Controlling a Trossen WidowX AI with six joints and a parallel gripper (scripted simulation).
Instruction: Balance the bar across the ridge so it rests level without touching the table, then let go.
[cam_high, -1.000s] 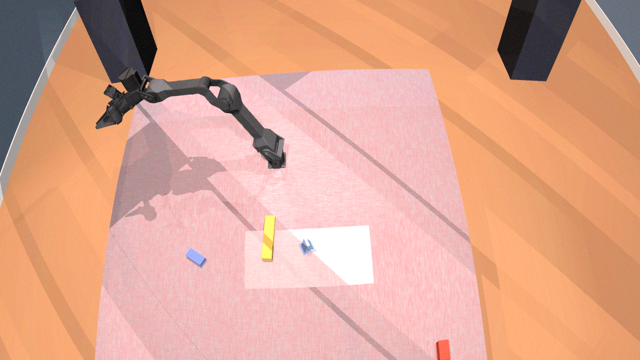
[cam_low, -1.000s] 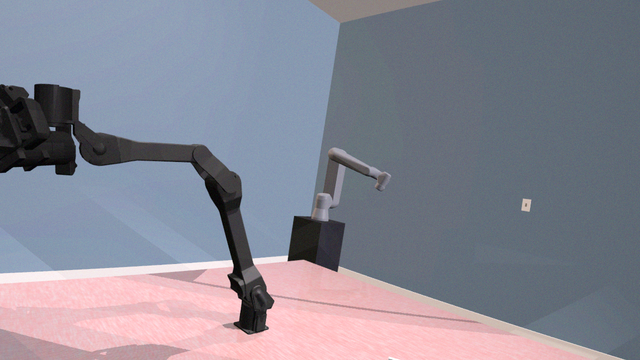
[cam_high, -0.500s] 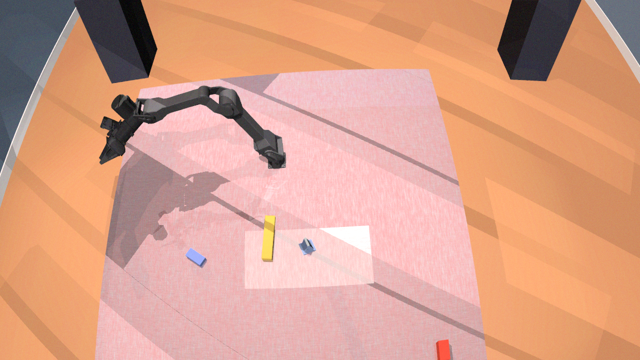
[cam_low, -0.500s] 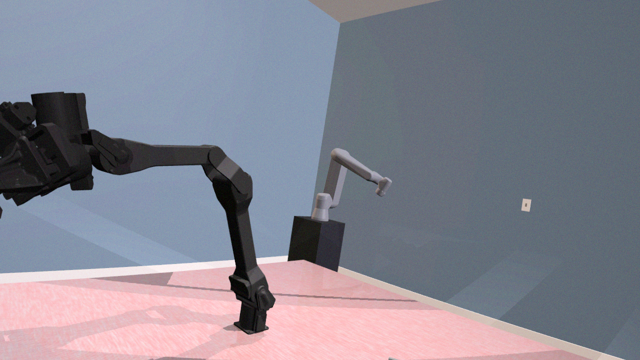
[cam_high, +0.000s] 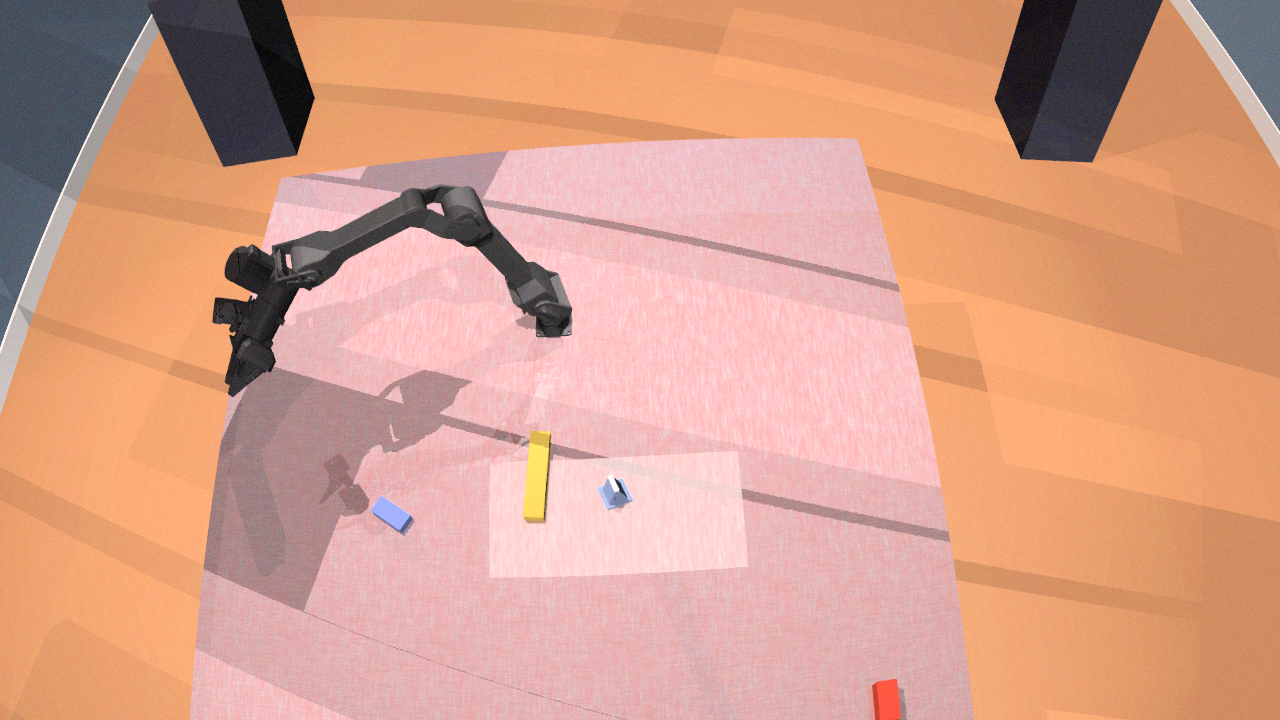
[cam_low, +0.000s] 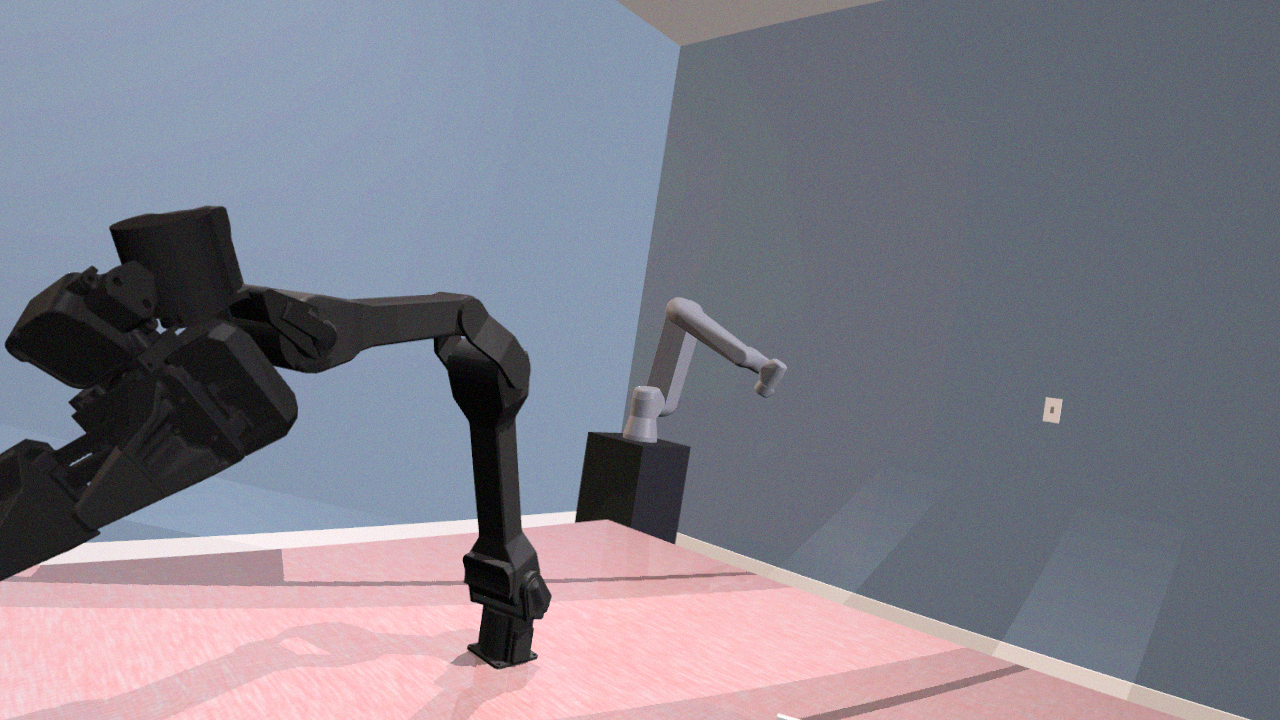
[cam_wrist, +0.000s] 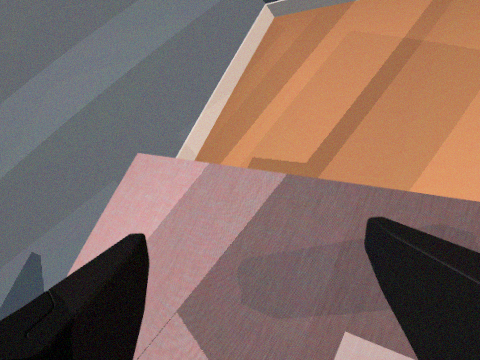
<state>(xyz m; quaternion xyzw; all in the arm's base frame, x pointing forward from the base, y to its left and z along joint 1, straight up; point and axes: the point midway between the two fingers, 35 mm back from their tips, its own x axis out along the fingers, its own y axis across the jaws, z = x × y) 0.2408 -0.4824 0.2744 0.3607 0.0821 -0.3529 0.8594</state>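
Right now my gripper tip is 40 mm short of the yellow bar, 470 mm to the right of it and 250 mm above it. Round my gripper tip: ridge: 80 mm ahead, 600 mm to the left, 220 mm below; then red block: 470 mm ahead, 1000 mm to the left, 240 mm below; then light blue block: 110 mm ahead, 220 mm to the left, 250 mm below.
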